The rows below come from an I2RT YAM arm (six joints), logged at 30 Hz.
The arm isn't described. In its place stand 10 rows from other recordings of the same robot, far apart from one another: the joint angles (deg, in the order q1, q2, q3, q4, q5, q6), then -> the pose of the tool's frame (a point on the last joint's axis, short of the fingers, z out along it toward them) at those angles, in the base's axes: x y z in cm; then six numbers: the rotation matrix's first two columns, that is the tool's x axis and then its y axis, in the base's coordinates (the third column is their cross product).
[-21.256 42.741 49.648 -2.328 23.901 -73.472] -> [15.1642 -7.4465 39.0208 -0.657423 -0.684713 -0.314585 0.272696 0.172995 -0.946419]
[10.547 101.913 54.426 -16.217 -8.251 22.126] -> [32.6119 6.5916 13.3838 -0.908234 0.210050 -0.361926 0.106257 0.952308 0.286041]
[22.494 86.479 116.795 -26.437 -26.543 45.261] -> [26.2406 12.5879 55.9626 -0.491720 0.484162 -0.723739 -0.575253 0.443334 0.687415]
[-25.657 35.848 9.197 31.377 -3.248 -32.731] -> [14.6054 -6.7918 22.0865 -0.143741 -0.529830 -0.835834 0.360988 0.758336 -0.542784]
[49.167 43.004 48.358 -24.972 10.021 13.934] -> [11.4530 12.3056 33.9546 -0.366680 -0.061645 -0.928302 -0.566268 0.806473 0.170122]
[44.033 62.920 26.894 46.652 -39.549 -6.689] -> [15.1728 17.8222 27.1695 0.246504 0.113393 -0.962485 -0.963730 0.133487 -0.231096]
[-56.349 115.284 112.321 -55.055 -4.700 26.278] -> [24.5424 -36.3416 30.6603 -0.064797 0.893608 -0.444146 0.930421 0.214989 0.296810]
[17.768 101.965 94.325 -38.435 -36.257 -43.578] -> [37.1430 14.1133 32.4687 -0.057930 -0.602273 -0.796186 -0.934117 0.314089 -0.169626]
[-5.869 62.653 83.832 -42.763 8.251 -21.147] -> [20.5462 -2.6256 45.2276 -0.425692 -0.315151 -0.848214 0.086173 0.919009 -0.384702]
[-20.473 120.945 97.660 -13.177 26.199 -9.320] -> [45.3290 -18.6011 23.5227 -0.654098 0.089098 -0.751144 0.547776 0.740607 -0.389157]
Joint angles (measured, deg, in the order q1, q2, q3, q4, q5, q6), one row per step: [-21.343 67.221 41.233 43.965 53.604 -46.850]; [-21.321 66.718 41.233 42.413 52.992 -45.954]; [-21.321 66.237 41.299 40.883 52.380 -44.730]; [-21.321 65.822 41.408 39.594 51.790 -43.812]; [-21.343 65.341 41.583 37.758 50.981 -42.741]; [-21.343 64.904 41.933 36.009 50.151 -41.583]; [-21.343 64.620 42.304 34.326 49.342 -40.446]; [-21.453 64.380 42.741 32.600 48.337 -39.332]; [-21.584 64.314 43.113 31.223 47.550 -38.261]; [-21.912 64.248 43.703 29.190 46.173 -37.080]
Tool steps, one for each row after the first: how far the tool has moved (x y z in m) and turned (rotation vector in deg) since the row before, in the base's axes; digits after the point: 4 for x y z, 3 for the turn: [-0.0007 0.0006 -0.0003 0.425 0.189 0.766]; [-0.0007 0.0005 0.0000 0.505 -0.187 0.797]; [-0.0006 0.0005 0.0003 0.374 -0.102 0.720]; [-0.0005 0.0004 0.0001 0.538 0.158 0.929]; [-0.0003 0.0005 0.0011 0.510 -0.127 0.979]; [0.0001 0.0003 0.0007 0.563 -0.048 0.949]; [0.0002 -0.0001 0.0008 0.559 0.007 1.021]; [0.0004 -0.0004 0.0003 0.576 -0.072 0.773]; [0.0005 -0.0011 0.0005 0.724 0.266 1.162]
